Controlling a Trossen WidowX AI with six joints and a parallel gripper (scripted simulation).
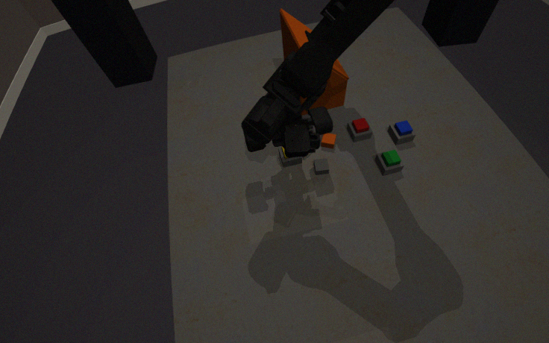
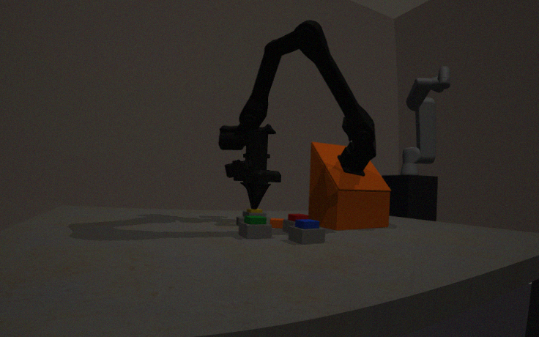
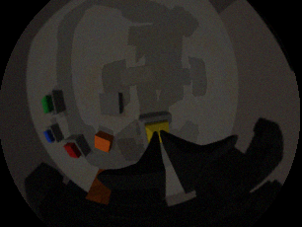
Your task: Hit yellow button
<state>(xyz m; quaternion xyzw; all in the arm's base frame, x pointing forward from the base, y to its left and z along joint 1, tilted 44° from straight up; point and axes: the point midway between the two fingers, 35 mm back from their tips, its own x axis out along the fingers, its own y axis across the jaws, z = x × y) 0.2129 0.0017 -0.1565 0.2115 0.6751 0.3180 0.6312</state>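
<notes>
Now: the yellow button 10 mm below my gripper tip. Round my gripper tip: grey block: 40 mm ahead, 70 mm to the left, 20 mm below; red button: 40 mm behind, 190 mm to the left; orange block: 30 mm behind, 100 mm to the left, 20 mm below.
</notes>
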